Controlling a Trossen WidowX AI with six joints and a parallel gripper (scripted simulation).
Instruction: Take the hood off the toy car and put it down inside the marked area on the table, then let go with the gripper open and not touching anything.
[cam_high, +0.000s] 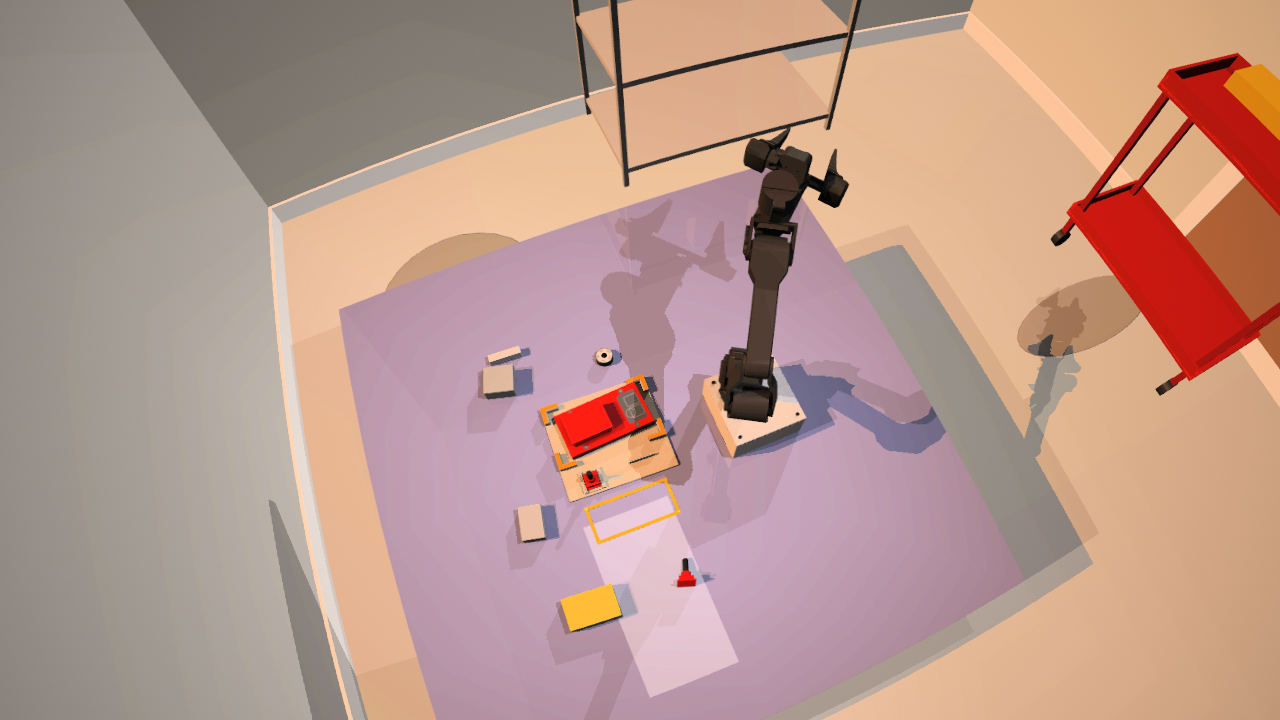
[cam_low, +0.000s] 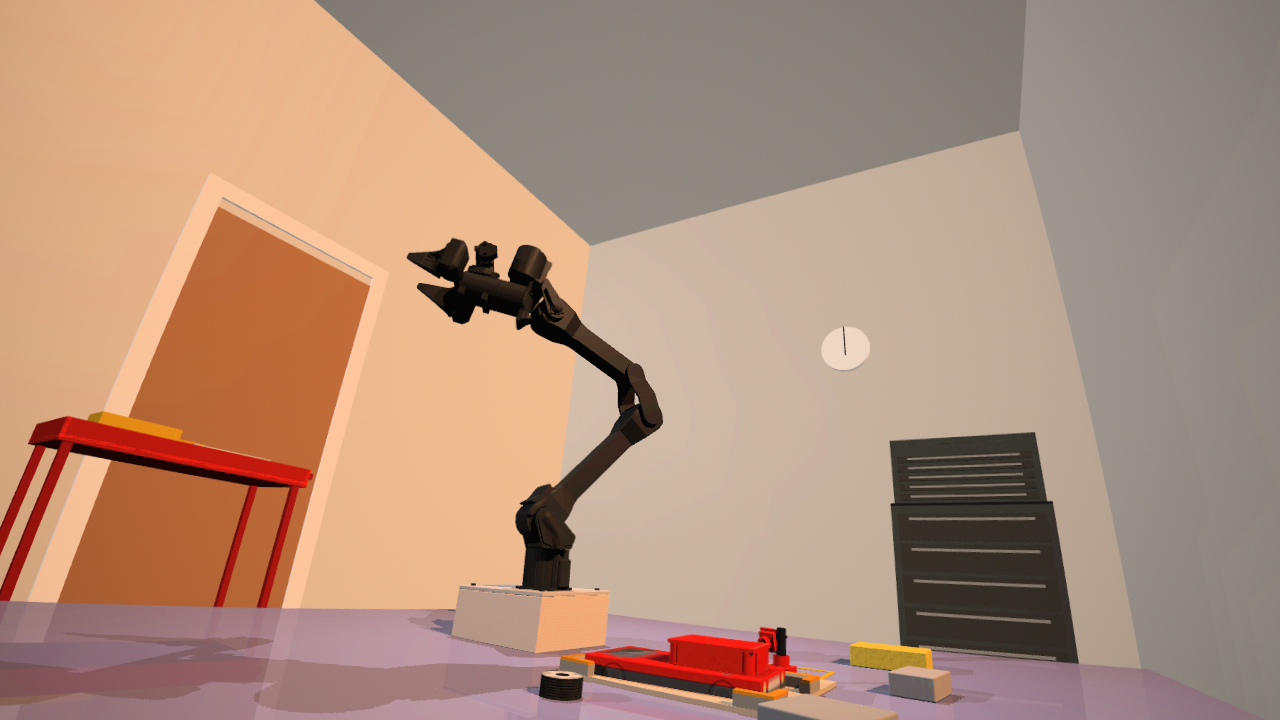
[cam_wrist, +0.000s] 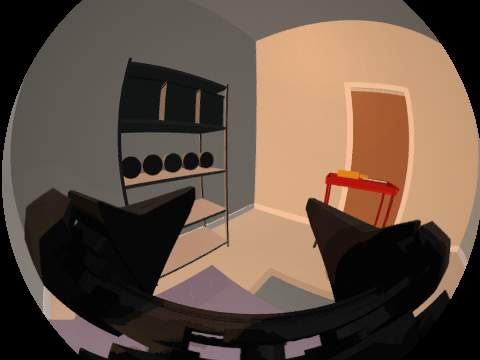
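Now: the red hood 540 mm ahead of my gripper tip, 80 mm to the left of it and 530 mm below it. From my gripper tip the other things lie so: black wheel: 430 mm ahead, 60 mm to the right, 560 mm below; yellow block: 710 mm ahead, 450 mm to the left, 560 mm below.
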